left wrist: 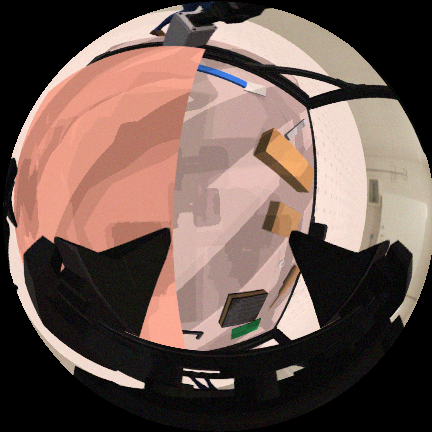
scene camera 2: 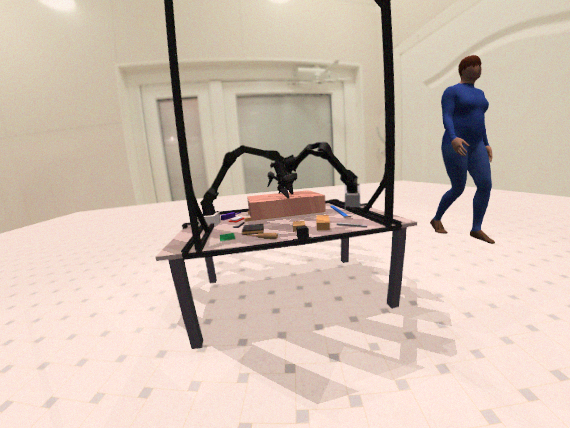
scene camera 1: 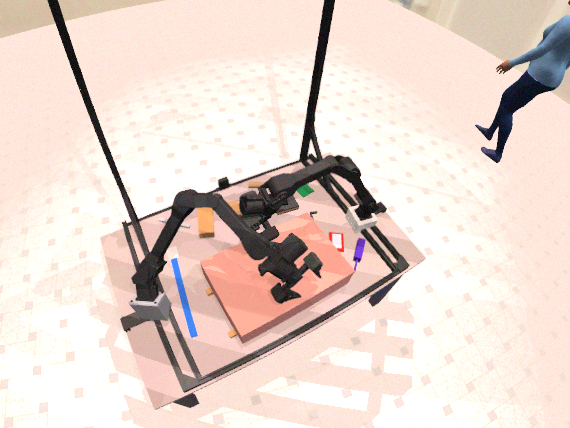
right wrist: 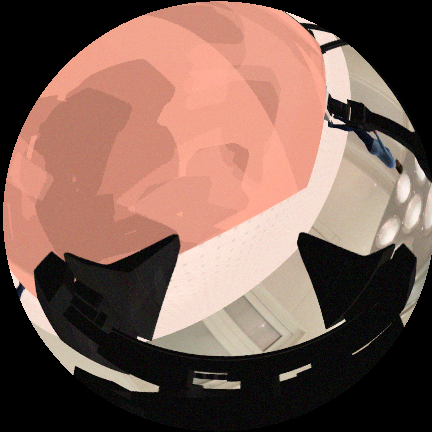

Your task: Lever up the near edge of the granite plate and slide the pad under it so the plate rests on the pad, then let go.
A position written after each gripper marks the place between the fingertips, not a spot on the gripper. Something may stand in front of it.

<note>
The left gripper (left wrist: 232, 235) is open, with nothing in its grasp. Also in view: a granite plate (scene camera 1: 245, 297). The right gripper (scene camera 1: 310, 286) is open and touches the granite plate.
The granite plate also shows in the left wrist view (left wrist: 100, 171), in scene camera 2 (scene camera 2: 266, 206) and in the right wrist view (right wrist: 192, 127). The right gripper is seen too in the right wrist view (right wrist: 241, 239).
</note>
